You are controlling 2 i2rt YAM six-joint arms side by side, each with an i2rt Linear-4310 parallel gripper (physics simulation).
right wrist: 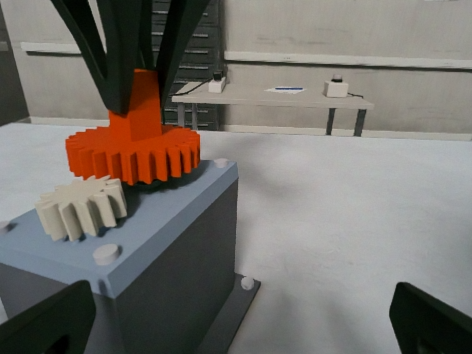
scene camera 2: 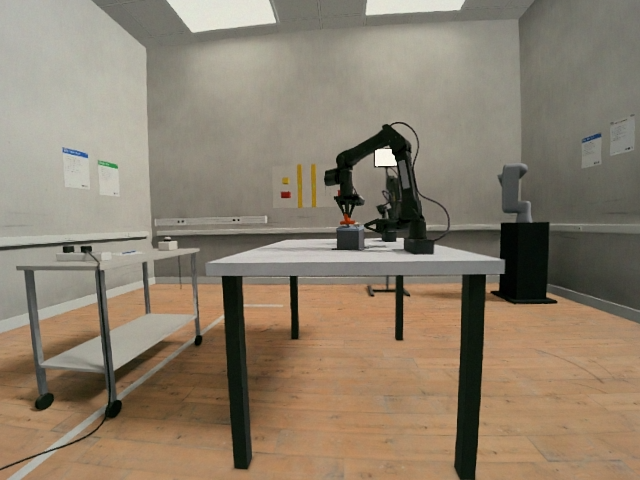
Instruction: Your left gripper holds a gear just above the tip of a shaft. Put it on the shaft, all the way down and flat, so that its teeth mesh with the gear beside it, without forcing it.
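Frame: origin at the left arm's base, x right, y ahead, z up, level; metres.
Seen in the pictures: left gripper, between the fingertips: (right wrist: pixel 136 109) (scene camera 2: pixel 347 217); right gripper, between the fingertips: (right wrist: pixel 242 295) (scene camera 2: pixel 364 226); left arm's base, origin of its link: (scene camera 2: pixel 417 241); right arm's base, origin of its link: (scene camera 2: pixel 388 232).
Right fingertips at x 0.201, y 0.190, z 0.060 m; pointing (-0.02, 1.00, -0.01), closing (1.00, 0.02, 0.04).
Pixels of each thing's top centre, then the offset from my right fingertips to it. "pt": a spot on its surface instead.
- orange gear, centre of its top: (right wrist: pixel 130 69) (scene camera 2: pixel 347 213) dx -0.057, dy +0.080, dz +0.058 m
- blue-grey top plate, a spot on its surface: (right wrist: pixel 187 200) pt dx -0.026, dy +0.053, dz +0.003 m
- dark box, centre of its top: (right wrist: pixel 129 176) (scene camera 2: pixel 350 224) dx -0.058, dy +0.066, dz +0.008 m
- cream gear, a spot on its surface: (right wrist: pixel 82 207) pt dx -0.059, dy +0.024, dz +0.015 m
- side with a pale bolt, a spot on its surface: (right wrist: pixel 247 283) pt dx +0.007, dy +0.102, dz -0.093 m
My left gripper (scene camera 2: pixel 347 215) (right wrist: pixel 136 109) is shut on the upright hub of the orange gear (scene camera 2: pixel 348 222) (right wrist: pixel 132 152). The gear looks about level, a little above the blue-grey top plate (right wrist: pixel 187 200) of the dark box (scene camera 2: pixel 350 240) (right wrist: pixel 175 265). A dark round part shows in shadow under it; the shaft itself is hidden. The cream gear (right wrist: pixel 82 207) sits on the plate beside it, nearer the camera; the orange rim stands higher and partly behind it. Whether teeth mesh cannot be told. My right gripper (scene camera 2: pixel 368 225) (right wrist: pixel 242 295) is open and empty, beside the box.
The box stands on the white table (scene camera 2: pixel 310 266) (right wrist: pixel 350 225). Its dark foot (right wrist: pixel 227 310) sticks out at the side with a pale bolt (right wrist: pixel 247 283). Pale bolt heads (right wrist: pixel 106 254) (right wrist: pixel 221 162) stand on the plate's corners. A trolley (scene camera 2: pixel 105 310) stands left of the table.
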